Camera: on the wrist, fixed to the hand. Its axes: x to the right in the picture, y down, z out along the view.
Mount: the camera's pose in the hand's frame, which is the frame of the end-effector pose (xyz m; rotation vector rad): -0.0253 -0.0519 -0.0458 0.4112 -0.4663 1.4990
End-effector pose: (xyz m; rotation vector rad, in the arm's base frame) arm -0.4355 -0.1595 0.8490 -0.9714 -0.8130 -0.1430
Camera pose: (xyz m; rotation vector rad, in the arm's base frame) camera -0.4516 -0.2313 0.8535 -1.0021 -0.3179 1.5209
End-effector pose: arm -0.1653 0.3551 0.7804 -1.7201 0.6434 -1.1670
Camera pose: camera -0.2212 0.3796 0.8218 -0.6817 0.9904 0.1741
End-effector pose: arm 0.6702 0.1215 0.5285 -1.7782 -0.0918 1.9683
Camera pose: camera 0.7305 0.1452 0.5636 0.7695 -1.3795 -2.2287
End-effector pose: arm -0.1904 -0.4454 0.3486 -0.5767 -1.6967 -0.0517
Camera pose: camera -0.1670 -0.5153 0.3496 -1.4548 -1.2378 1.5405
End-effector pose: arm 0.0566 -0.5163 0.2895 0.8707 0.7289 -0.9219
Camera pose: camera -0.0077 -0.4843 0.2732 1.1746 -0.5804 0.1395
